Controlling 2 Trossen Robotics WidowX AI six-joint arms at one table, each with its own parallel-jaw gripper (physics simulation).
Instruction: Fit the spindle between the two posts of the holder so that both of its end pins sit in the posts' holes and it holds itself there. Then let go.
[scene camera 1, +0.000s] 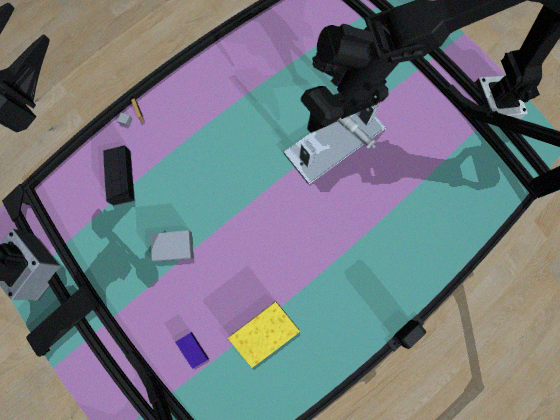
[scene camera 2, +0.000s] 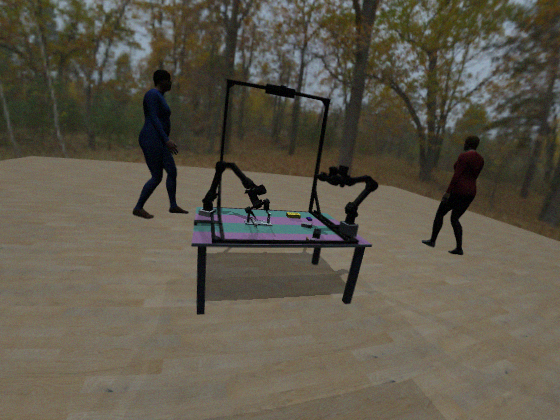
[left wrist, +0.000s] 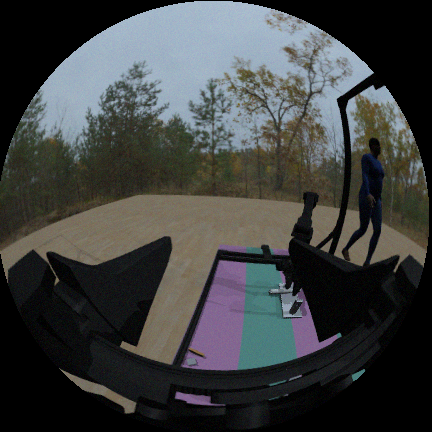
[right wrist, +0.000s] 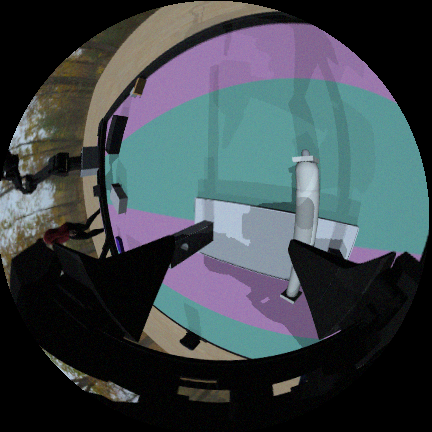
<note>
The left gripper (scene camera 1: 28, 20) is open, with nothing in its grasp. Further things: the right gripper (scene camera 1: 325, 123), a spindle (right wrist: 306, 170) and a holder plate (right wrist: 256, 238).
The left gripper also shows in the left wrist view (left wrist: 232, 244). The right gripper shows as well in the right wrist view (right wrist: 234, 244).
</note>
